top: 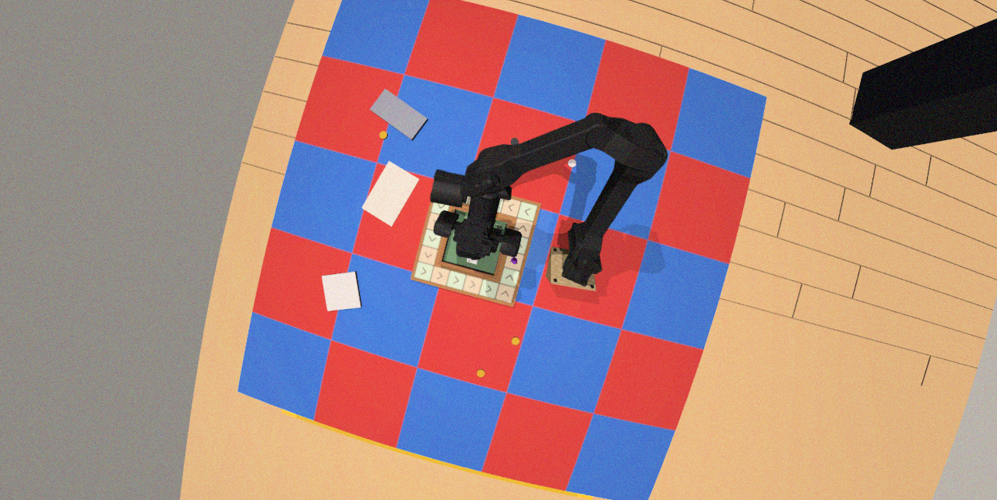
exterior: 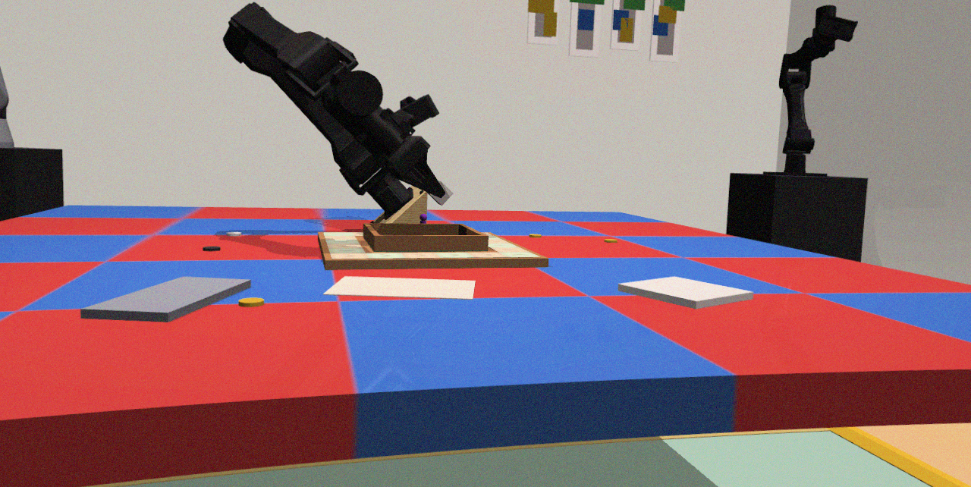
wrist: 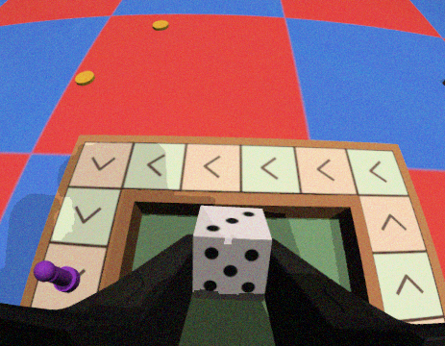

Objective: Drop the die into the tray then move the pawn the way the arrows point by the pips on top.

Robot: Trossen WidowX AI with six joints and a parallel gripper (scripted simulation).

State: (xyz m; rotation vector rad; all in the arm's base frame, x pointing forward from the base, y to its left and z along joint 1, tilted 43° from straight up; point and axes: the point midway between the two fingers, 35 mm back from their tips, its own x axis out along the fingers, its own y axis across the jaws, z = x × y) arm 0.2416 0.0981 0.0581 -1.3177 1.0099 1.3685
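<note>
Right now the purple pawn is 100 mm behind my gripper tip, 60 mm below it and 20 mm to the right of it. Round my gripper tip: cream sheet: 280 mm ahead, 80 mm below, 50 mm to the right; green tray: 80 mm below, 30 mm to the right, 10 mm ahead; grey die: right at my gripper tip.
</note>
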